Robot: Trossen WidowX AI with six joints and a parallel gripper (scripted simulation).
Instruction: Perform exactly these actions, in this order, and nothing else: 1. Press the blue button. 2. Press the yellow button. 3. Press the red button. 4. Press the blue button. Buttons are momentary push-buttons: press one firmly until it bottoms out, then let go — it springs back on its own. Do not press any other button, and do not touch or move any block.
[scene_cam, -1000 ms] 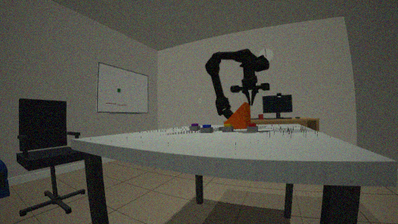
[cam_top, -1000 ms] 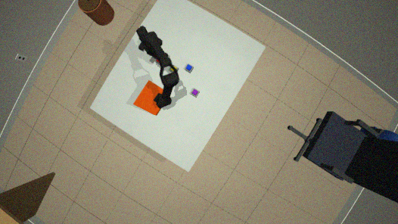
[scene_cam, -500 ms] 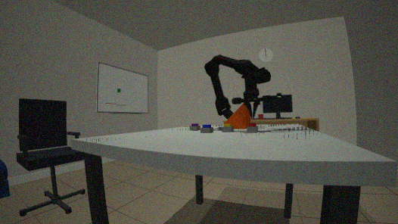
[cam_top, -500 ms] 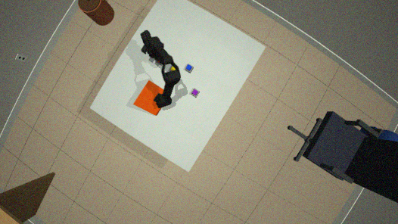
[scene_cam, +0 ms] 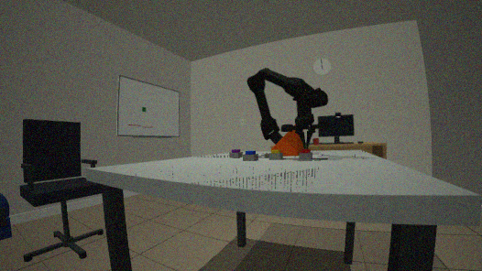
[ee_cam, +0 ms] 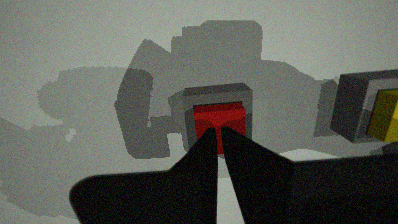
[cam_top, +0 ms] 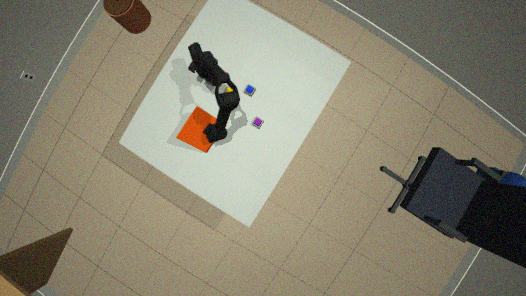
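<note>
The red button lies 10 mm below my gripper tip. Also, from my gripper tip: blue button: 210 mm to the right, 80 mm ahead, 10 mm below; then yellow button: 130 mm to the right, 10 mm below, 10 mm ahead; then small grey block: 180 mm to the right, 50 mm behind, 30 mm below.
</note>
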